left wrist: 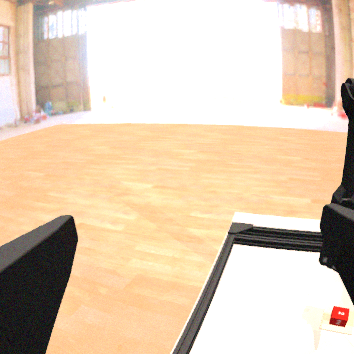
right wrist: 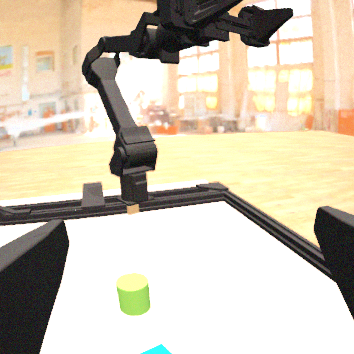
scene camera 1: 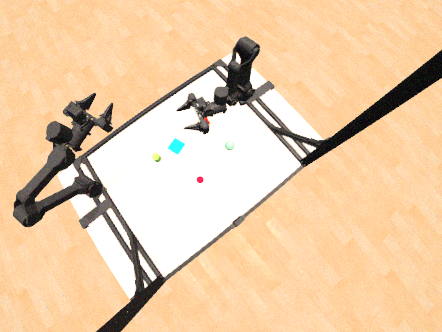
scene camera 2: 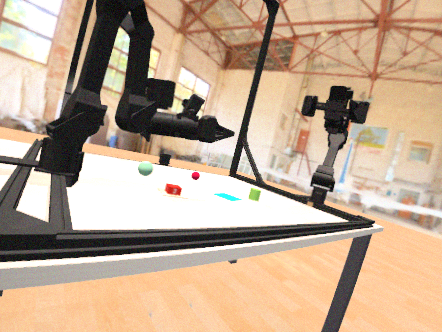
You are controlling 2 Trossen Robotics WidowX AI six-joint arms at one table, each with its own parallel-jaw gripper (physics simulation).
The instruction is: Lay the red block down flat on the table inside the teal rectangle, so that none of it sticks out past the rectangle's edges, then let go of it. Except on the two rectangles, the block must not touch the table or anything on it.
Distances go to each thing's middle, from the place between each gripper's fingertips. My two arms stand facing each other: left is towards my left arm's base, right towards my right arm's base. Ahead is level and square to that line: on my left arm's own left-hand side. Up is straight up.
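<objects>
Yellow-green cylinder point(right wrist: 132, 289): 330 mm below my left hand, 180 mm behind it, 20 mm to the right of it.
My right hand: 18 cm to the right of the cylinder, 16 cm above it, 2 cm past it. By its middle, the cylinder is nearer to my right hand than to my left hand.
</objects>
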